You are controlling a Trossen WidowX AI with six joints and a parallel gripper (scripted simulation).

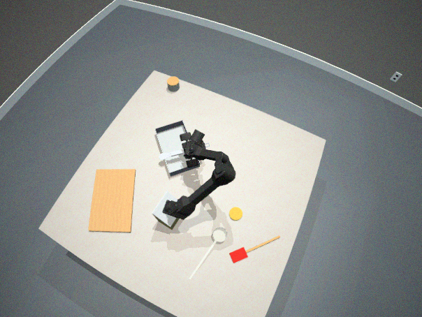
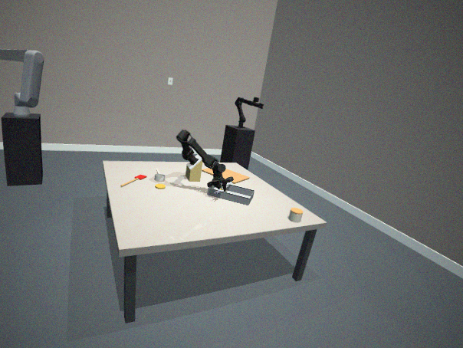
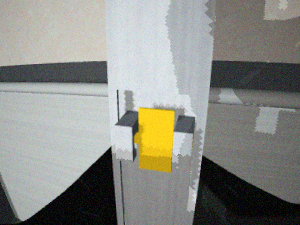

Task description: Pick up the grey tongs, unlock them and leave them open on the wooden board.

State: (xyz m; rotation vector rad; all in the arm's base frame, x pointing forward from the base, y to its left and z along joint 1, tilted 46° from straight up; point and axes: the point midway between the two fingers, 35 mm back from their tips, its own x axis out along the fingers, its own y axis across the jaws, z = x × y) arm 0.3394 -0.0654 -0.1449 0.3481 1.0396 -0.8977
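The roasting tin is 7 cm to the left of my gripper tip and 1 cm behind it. The rest, counted from my gripper tip: yellow lock piece 3 cm to the right, 3 cm above; then wooden board 43 cm behind, 28 cm to the left, 2 cm below; then yellow disc 38 cm to the right, 25 cm behind, 2 cm below.
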